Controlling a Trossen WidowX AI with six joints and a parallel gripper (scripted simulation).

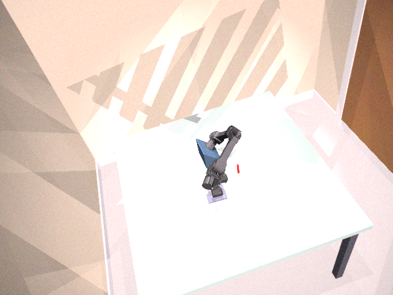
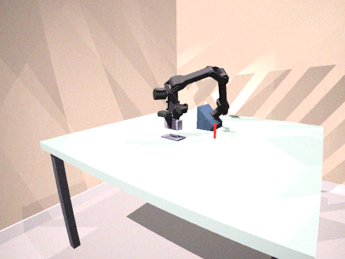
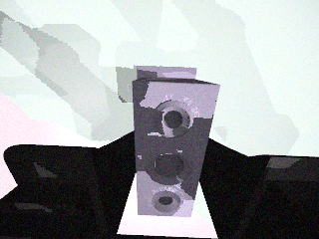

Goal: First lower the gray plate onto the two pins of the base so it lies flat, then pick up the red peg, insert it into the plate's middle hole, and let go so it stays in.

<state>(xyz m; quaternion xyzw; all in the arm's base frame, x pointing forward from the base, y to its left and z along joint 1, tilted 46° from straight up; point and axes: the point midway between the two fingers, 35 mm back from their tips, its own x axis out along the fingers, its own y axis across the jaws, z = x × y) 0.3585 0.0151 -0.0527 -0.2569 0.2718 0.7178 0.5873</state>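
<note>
Right now my gripper tip is 50 mm above the pin base. From my gripper tip the other things lie so: gray plate: 30 mm above; red peg: 170 mm to the left, 150 mm behind, 20 mm below.
</note>
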